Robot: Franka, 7 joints.
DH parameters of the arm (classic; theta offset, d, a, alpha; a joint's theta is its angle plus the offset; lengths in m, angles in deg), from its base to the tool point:
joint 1: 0 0.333 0 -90
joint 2: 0 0 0 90
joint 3: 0 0.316 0.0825 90
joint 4: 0 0 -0.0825 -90
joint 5: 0 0.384 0 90
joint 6: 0 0 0.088 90
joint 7: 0 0.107 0 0
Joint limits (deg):
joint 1: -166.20..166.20
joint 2: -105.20..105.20
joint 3: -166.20..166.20
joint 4: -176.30..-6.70
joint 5: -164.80..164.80
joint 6: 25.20..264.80
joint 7: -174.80..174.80
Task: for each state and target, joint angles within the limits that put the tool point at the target. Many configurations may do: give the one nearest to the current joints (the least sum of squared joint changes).
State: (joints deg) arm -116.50 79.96 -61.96 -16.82 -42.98 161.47 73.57
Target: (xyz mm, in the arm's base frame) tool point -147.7 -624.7 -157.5
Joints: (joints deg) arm -91.75 105.20 -40.18 -46.02 -61.21 196.69 73.57
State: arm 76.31 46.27 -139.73 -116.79 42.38 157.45 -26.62
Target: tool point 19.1 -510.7 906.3
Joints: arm 63.51 7.48 -151.79 -81.41 39.55 160.24 -26.62
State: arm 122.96 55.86 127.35 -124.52 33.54 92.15 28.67
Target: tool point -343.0 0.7 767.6
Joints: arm 103.28 78.98 133.93 -108.63 36.47 88.65 28.67
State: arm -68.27 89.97 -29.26 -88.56 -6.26 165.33 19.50
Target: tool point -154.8 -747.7 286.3
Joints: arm -68.16 56.48 -47.70 -85.30 -4.22 168.83 19.50
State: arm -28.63 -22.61 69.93 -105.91 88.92 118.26 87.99
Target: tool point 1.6 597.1 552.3
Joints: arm -8.44 -27.99 80.94 -108.21 87.84 111.91 87.99
